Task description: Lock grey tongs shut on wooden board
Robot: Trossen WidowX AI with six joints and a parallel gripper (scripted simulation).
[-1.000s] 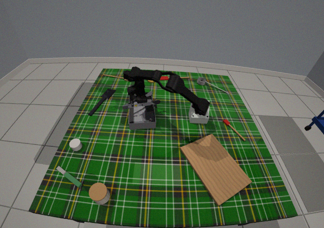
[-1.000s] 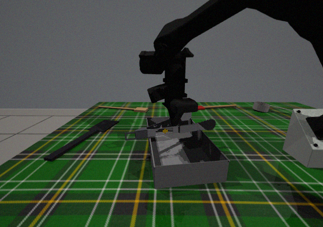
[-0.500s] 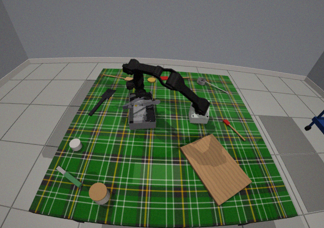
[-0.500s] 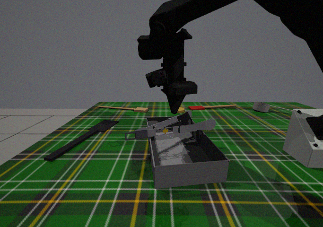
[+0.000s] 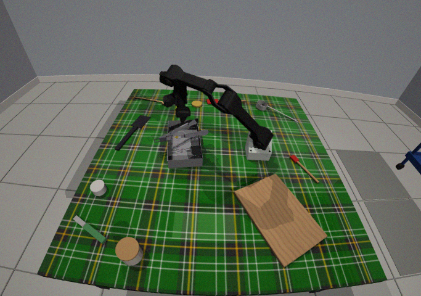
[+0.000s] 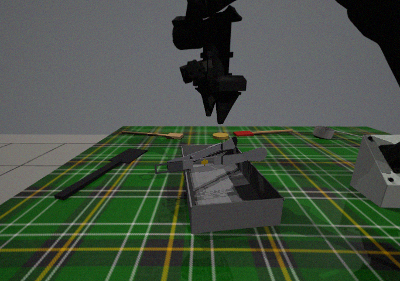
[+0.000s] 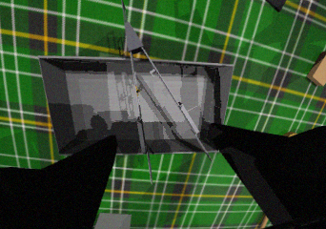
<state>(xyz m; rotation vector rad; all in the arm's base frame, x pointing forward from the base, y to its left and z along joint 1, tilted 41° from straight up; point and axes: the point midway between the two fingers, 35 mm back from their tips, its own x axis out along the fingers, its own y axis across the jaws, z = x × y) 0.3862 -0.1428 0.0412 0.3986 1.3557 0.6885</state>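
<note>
The grey roasting tin is 14 cm below my gripper tip, 2 cm to the left of it and 1 cm behind it. From my gripper tip the other things lie so: red spatula: 43 cm to the right, 26 cm behind, 16 cm below; then white cylinder: 36 cm ahead, 32 cm to the left, 15 cm below; then black spatula: 29 cm ahead, 16 cm below, 11 cm to the right.
</note>
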